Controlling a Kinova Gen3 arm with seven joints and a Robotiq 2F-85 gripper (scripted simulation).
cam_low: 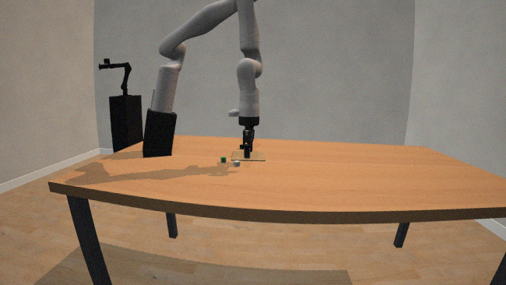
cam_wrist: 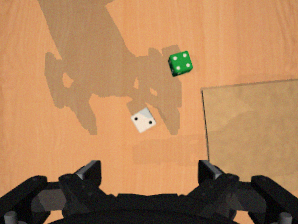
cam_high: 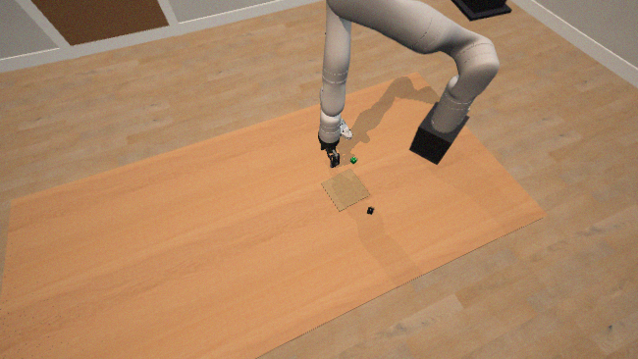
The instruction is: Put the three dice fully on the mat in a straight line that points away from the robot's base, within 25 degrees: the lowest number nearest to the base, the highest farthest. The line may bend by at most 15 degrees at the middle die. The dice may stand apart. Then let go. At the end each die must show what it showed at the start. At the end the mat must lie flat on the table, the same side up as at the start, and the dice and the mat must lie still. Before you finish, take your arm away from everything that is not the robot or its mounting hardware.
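Now: hand 40 mm past the white die, 40 mm above it and 10 mm to the left of it. The rest, counted from my hand: black die (250 mm to the left, 90 mm behind, 40 mm below); then tan mat (130 mm to the left, 50 mm below, 30 mm behind); then green die (110 mm behind, 40 mm below, 20 mm to the left).
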